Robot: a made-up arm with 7 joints.
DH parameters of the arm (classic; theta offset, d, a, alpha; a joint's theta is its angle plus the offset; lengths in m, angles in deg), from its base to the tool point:
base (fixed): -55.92 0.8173 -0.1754 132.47
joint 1: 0 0.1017 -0.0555 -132.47
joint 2: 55.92 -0.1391 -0.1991 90
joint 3: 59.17 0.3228 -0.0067 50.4
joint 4: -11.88 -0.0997 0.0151 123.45
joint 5: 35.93 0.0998 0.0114 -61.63
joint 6: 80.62 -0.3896 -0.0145 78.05
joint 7: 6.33 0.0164 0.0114 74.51
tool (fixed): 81.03 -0.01 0 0
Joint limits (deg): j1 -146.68..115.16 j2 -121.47..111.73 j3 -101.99..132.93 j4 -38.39..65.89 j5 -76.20..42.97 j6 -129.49..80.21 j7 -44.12..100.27
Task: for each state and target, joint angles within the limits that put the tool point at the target. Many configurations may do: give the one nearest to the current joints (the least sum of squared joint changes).
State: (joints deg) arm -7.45 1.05 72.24 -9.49 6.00 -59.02 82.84
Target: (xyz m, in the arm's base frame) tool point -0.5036 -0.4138 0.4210
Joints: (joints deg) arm -19.02 27.50 77.61 15.31 0.33 -60.26 84.85
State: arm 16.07 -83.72 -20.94 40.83 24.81 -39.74 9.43
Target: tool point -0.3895 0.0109 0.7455
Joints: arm 14.71 -74.37 -43.69 -9.36 42.97 -39.24 10.07
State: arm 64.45 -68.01 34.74 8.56 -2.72 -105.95 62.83
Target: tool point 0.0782 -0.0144 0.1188
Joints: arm 76.26 -83.40 54.94 55.11 -55.23 -104.96 63.37
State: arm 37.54 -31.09 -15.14 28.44 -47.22 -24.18 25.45
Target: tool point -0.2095 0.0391 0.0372
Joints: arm 91.55 -37.20 30.76 35.12 -68.91 -24.95 24.73
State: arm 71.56 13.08 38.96 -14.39 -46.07 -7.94 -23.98
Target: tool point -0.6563 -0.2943 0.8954
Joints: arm 63.89 61.80 30.90 -14.18 -55.77 -7.13 -26.92
